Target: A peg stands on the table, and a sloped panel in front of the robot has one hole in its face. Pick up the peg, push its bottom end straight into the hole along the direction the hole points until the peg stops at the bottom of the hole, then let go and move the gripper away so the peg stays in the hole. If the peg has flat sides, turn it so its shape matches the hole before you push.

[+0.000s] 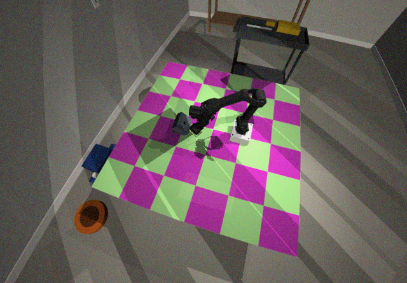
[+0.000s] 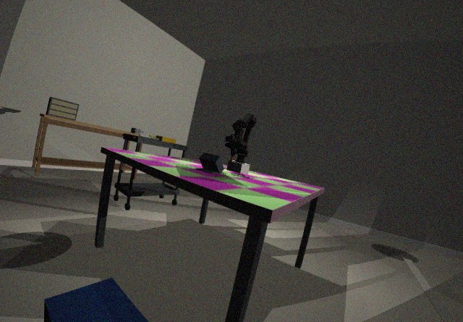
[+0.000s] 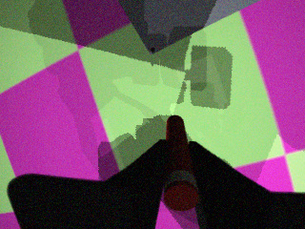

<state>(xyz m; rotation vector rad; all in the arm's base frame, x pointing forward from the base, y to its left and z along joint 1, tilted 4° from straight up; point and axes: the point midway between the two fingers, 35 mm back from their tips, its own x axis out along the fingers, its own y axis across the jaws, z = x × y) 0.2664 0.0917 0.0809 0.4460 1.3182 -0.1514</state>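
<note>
My gripper tip is now 150 mm short of the grey sloped panel, 70 mm above it and 40 mm to the left of it. Also, from my gripper tip: red round peg 20 mm above, 10 mm behind.
</note>
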